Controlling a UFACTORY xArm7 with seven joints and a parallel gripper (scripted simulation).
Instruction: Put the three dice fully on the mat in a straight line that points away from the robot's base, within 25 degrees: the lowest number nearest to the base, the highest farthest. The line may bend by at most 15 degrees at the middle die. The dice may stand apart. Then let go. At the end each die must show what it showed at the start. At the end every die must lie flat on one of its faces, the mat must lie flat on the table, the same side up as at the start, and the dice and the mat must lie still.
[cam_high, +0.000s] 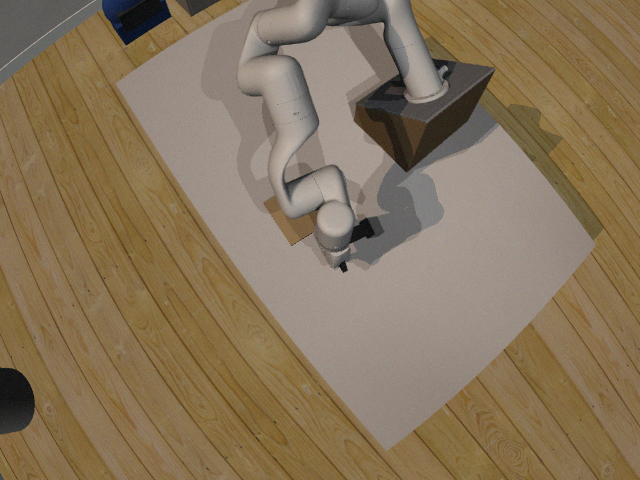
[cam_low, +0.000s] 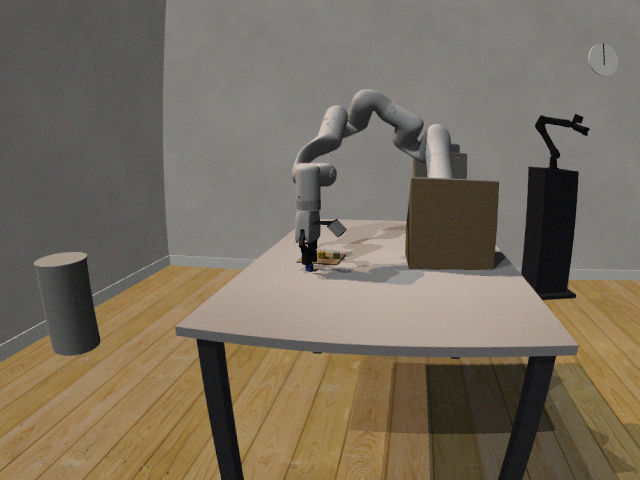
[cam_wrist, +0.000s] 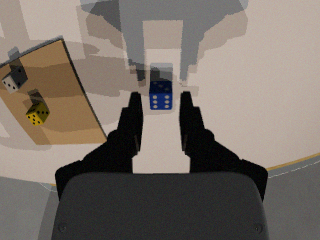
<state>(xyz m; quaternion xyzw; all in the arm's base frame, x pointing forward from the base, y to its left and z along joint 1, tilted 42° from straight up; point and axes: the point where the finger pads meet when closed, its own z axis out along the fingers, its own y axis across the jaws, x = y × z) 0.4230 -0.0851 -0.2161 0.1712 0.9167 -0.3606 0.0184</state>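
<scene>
Now: hand 3 cm above the blue die. Also, from my hand: yellow die: 3 cm behind, 14 cm to the right, 3 cm below; brown mat: 3 cm behind, 15 cm to the right, 4 cm below; white die: 8 cm behind, 14 cm to the right, 3 cm below.
</scene>
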